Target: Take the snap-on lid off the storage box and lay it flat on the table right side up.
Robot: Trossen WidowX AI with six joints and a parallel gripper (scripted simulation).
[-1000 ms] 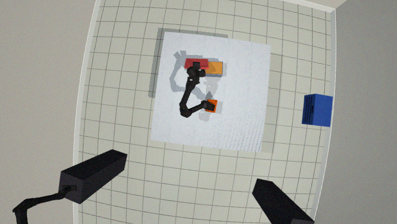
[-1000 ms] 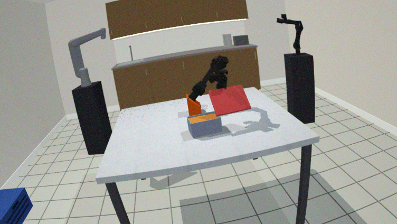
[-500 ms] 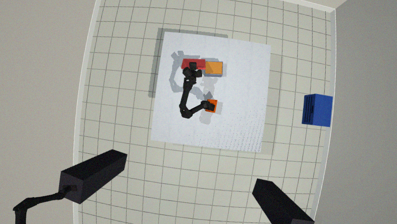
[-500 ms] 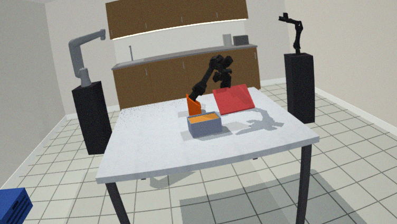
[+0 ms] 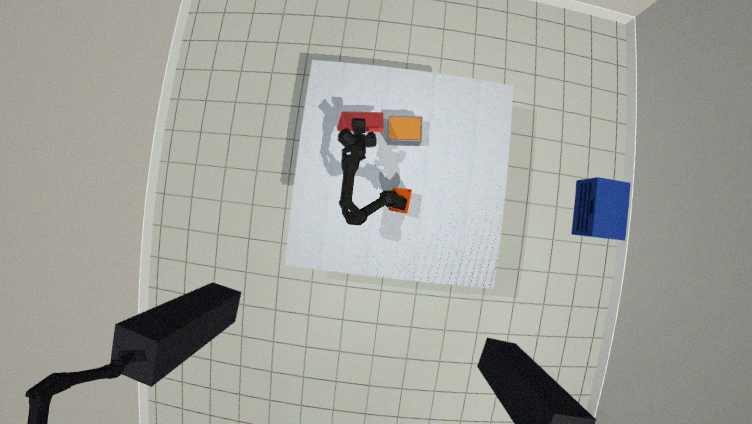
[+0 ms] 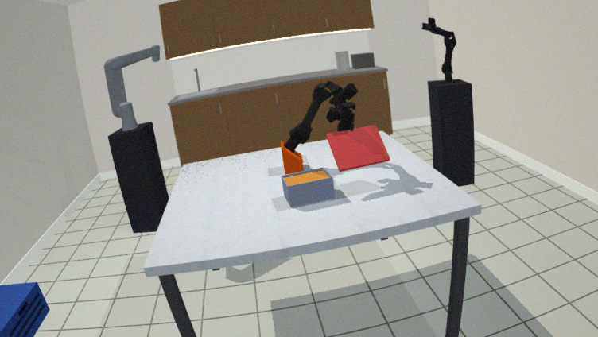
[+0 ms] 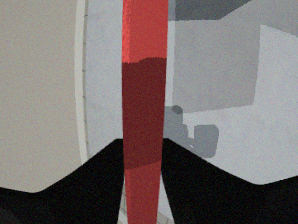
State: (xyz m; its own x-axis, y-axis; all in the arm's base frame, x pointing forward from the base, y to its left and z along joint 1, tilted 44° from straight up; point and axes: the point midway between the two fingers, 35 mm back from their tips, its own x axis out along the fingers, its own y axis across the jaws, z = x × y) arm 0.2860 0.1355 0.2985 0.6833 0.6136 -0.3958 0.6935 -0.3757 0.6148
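Right now my gripper tip is 60 mm short of the red lid, 20 mm to the right of it and 50 mm above it. Also, from my gripper tip: grey storage box (120 mm ahead, 220 mm to the right, 180 mm below).
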